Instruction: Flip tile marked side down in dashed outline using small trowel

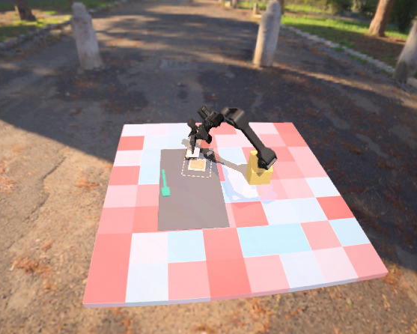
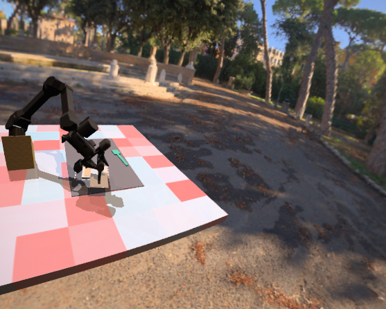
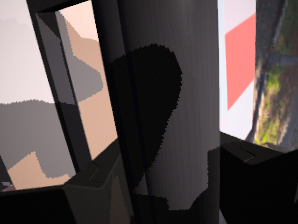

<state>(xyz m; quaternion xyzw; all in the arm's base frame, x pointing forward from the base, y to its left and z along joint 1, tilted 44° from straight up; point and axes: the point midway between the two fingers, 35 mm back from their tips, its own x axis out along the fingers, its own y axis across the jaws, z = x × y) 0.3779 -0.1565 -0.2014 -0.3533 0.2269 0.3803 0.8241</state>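
Now: the grey mat 290 mm to the left of my gripper tip and 120 mm below it. Round my gripper tip: small trowel (20 mm behind, 10 mm below); then green trowel-shaped tool (130 mm ahead, 320 mm to the left, 100 mm below); then tan tile (40 mm behind, 130 mm to the left, 100 mm below).
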